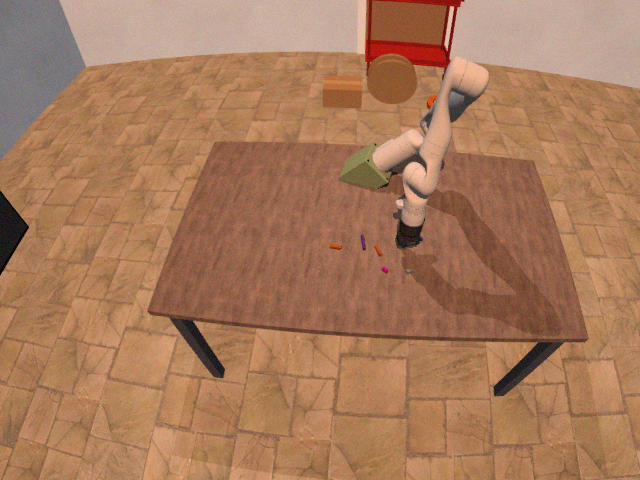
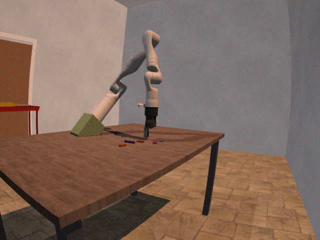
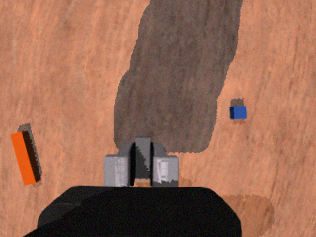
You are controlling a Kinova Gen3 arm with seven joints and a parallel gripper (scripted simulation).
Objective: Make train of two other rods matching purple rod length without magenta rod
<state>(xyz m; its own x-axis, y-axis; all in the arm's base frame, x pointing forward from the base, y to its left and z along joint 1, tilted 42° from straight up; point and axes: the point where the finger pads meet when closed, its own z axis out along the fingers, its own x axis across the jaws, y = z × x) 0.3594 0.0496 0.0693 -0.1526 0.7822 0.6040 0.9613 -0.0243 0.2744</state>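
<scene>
Now: hand 4 cm past the blue rod, 7 cm to the right of it and 3 cm above it. Round my hand: magenta rod (10 cm ahead, 7 cm to the right, 3 cm below); then purple rod (2 cm behind, 14 cm to the right, 3 cm below); then orange rod (1 cm ahead, 24 cm to the right, 3 cm below).
</scene>
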